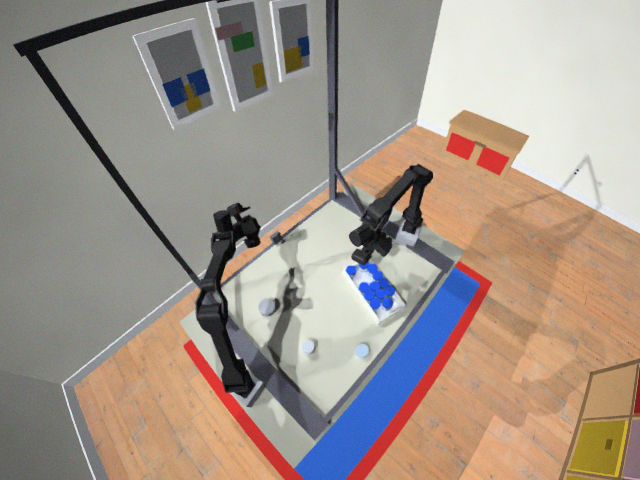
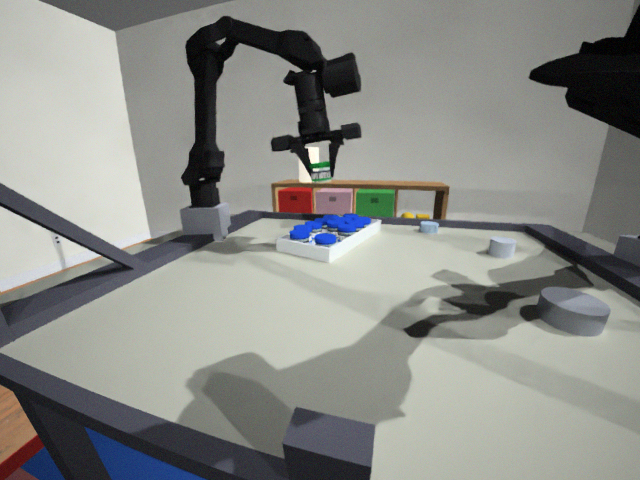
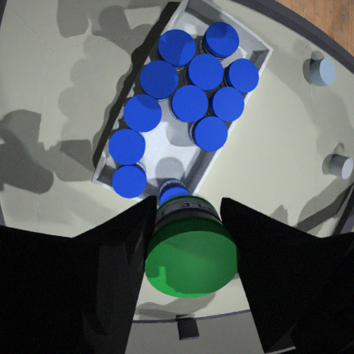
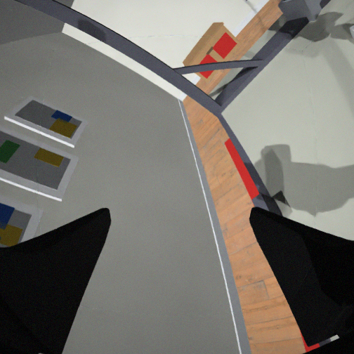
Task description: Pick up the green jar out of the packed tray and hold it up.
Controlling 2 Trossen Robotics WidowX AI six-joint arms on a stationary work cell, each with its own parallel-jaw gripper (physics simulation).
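Frame: origin at the left arm's base, x up, y back, z right, level; millimetres.
Where they show: left gripper, between the fingertips: (image 2: 322,178); right gripper, between the fingertips: (image 1: 255,216); left arm's base, origin of its link: (image 1: 409,228) (image 2: 205,205); right arm's base, origin of its link: (image 1: 244,386).
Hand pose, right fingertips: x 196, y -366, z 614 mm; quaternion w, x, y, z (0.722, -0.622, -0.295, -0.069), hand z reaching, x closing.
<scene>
Things, the pixels of their top centre, and the offset from my right fingertips.
- green jar, centre of its top: (image 2: 320,161) dx -84, dy +60, dz -464 mm
- large grey cylinder, centre of its top: (image 2: 574,299) (image 1: 266,306) dx -253, dy -250, dz -148 mm
- dark block, centre of its top: (image 2: 330,429) (image 1: 275,234) dx -226, dy +92, dz +0 mm
The green jar (image 2: 321,172) (image 3: 192,262), with its green lid and lettered label, is held upright in the air, well above the white tray (image 1: 390,312) (image 2: 305,249) (image 3: 160,145). My left gripper (image 2: 321,175) (image 3: 188,203) is shut on it, one finger on each side. Several blue-lidded jars (image 1: 374,286) (image 2: 325,239) (image 3: 189,103) stand in the tray, below and apart from the held jar. A bare stretch of tray floor shows between them. My right gripper (image 4: 181,215) is open and empty, raised away from the tray.
A large grey cylinder (image 1: 267,306) (image 2: 573,310) and two small pale cylinders (image 1: 308,346) (image 1: 362,350) stand on the table, apart from the tray. A dark block (image 1: 277,237) (image 2: 330,439) sits at the table's edge. A dark upright post (image 1: 332,103) rises behind the left arm.
</scene>
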